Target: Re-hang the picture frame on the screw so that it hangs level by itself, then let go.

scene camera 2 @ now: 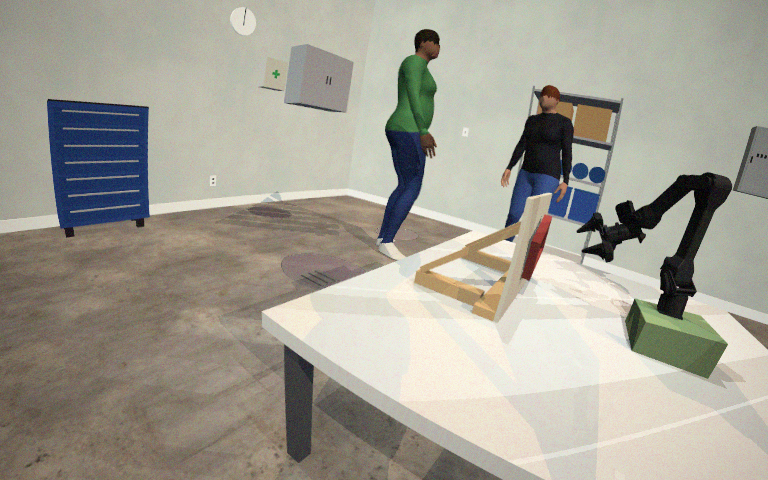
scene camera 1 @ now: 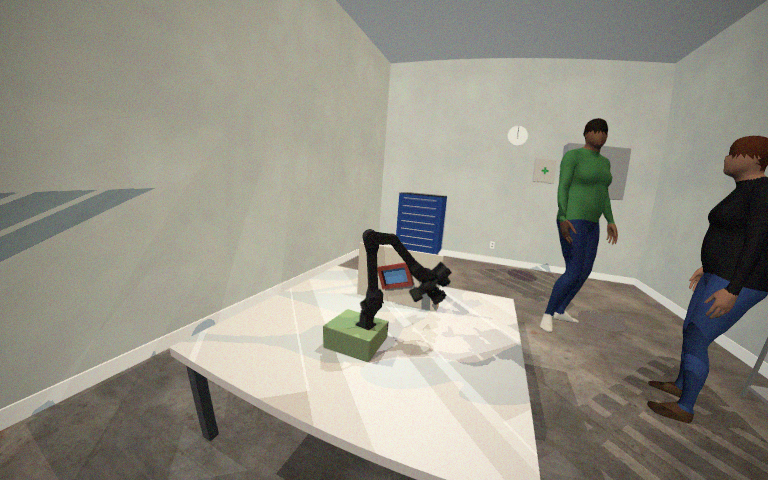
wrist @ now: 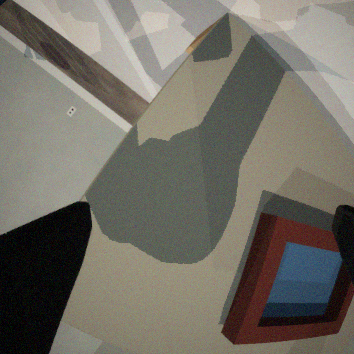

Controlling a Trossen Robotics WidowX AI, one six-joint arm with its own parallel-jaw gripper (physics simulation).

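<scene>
The red picture frame (scene camera 1: 395,276) (scene camera 2: 536,249) (wrist: 245,295) with a blue picture is at the front face of the upright beige board (scene camera 1: 396,298) (scene camera 2: 518,254) (wrist: 125,300). It is tilted relative to the board's edges, its right side higher in scene camera 1. The screw does not show, so how the frame is held is hidden. My gripper (scene camera 1: 430,283) (scene camera 2: 583,241) (wrist: 218,217) is open and empty, in front of the board and apart from it. It appears right of the frame in scene camera 1. In the wrist view the right finger overlaps the frame's right edge.
Wooden struts (scene camera 2: 453,285) brace the board from behind on the white table (scene camera 1: 339,390) (scene camera 2: 396,362). The arm stands on a green block (scene camera 1: 353,337) (scene camera 2: 673,345). A person in green (scene camera 1: 586,186) (scene camera 2: 416,96) and one in black (scene camera 1: 736,232) (scene camera 2: 546,144) stand beyond the table.
</scene>
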